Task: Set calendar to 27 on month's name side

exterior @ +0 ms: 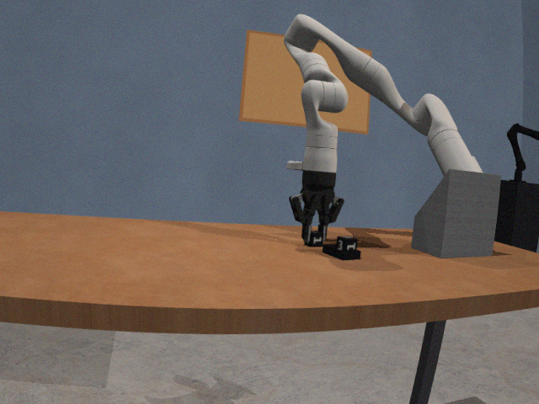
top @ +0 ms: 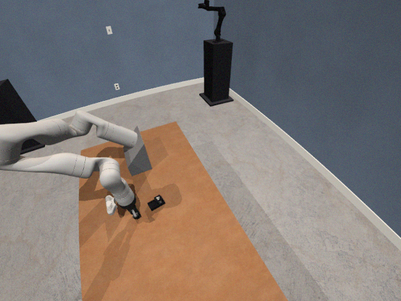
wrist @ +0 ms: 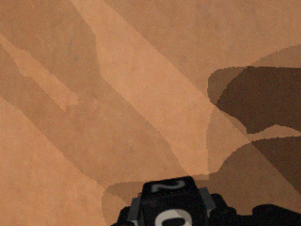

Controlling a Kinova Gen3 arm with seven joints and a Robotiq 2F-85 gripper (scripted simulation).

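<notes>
The black tray lies 3 cm behind my hand, 11 cm to the left of it and 2 cm below it.
</notes>
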